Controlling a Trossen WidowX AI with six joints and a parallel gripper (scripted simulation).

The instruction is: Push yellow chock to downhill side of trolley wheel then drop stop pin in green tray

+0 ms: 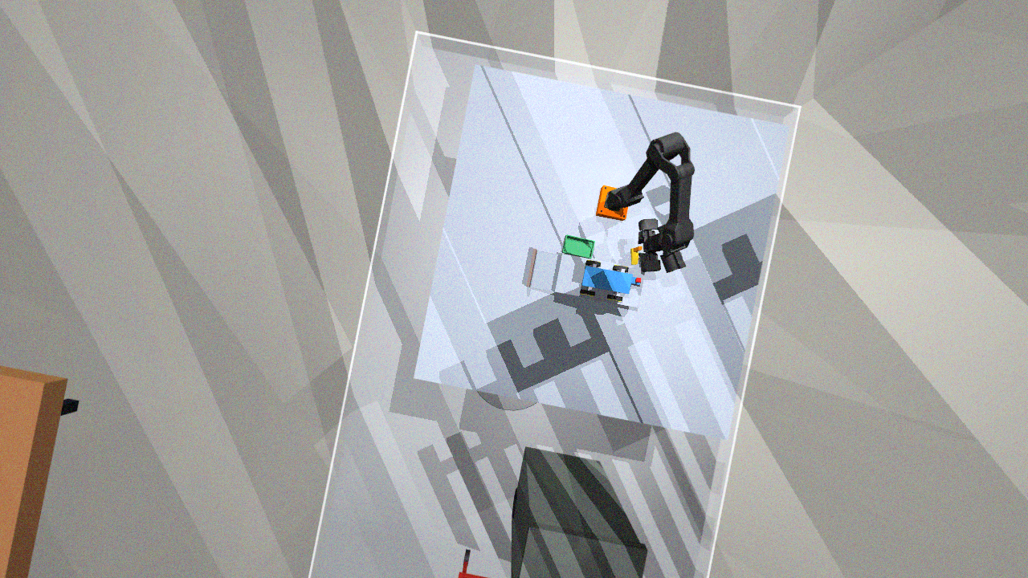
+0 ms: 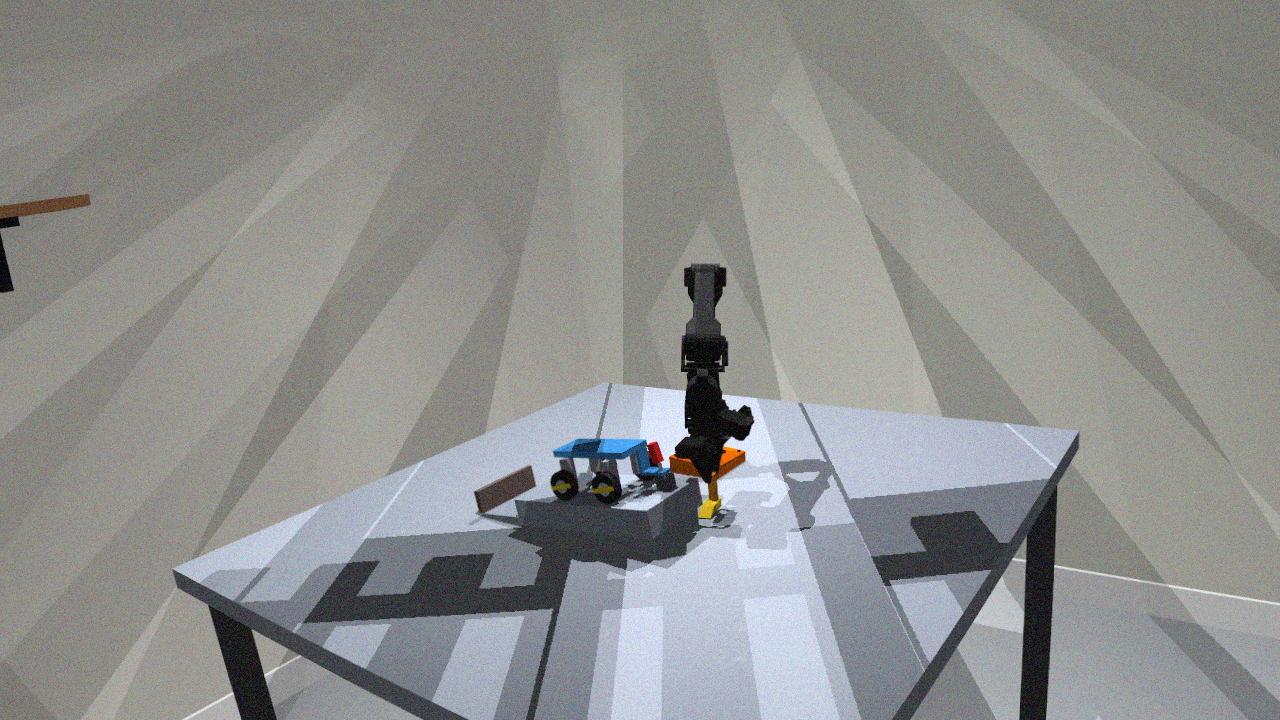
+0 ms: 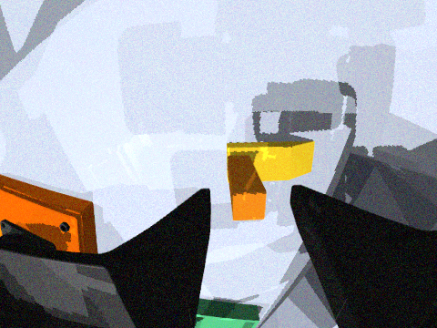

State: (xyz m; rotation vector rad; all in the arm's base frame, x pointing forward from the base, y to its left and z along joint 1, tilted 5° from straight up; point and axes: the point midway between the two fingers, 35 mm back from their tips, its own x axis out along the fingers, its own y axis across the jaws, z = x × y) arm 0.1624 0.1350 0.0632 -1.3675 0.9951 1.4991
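Now: the yellow chock 40 mm below my gripper tip, 20 mm ahead of it and 10 mm to the left of it. Round my gripper tip: grey ramp 160 mm ahead, 120 mm to the right, 10 mm below; red-headed stop pin 130 mm ahead, 70 mm above, 10 mm to the right; blue trolley 160 mm ahead, 110 mm to the right, 60 mm above.
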